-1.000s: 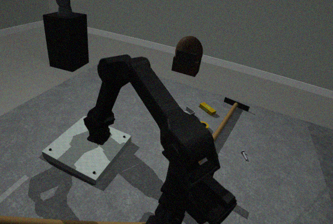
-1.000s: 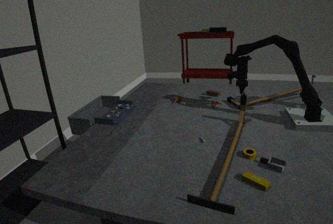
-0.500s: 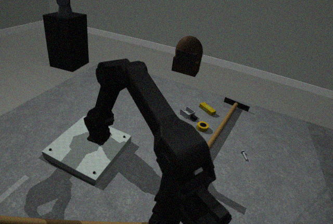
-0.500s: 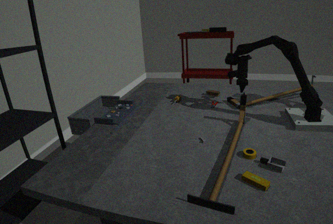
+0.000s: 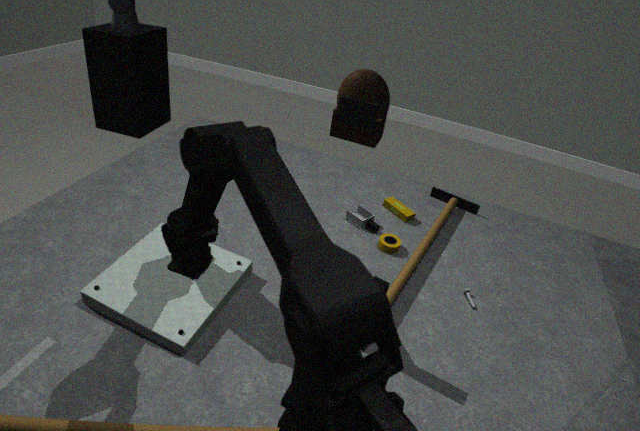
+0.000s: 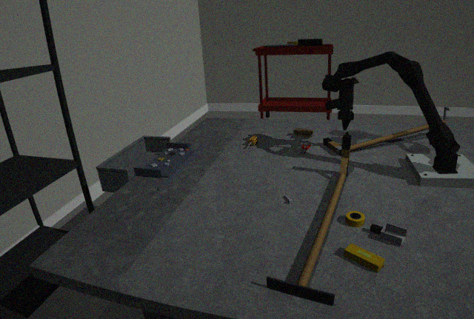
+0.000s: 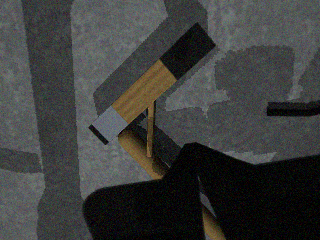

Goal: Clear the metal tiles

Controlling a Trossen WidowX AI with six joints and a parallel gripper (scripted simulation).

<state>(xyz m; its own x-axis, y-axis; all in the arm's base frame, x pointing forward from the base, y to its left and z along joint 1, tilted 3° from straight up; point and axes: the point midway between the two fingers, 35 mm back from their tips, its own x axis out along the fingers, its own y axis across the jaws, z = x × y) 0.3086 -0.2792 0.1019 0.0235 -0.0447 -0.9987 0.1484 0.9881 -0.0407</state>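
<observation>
My gripper tip is now 5 cm short of the yellow tape roll, 54 cm to the right of it and 7 cm above it. Also, from my gripper tip: long scraper 11 cm ahead, 52 cm to the left, 2 cm below; wooden block 17 cm ahead, 15 cm to the right, 7 cm below; grey clamp 2 cm behind, 60 cm to the left, 7 cm below.
</observation>
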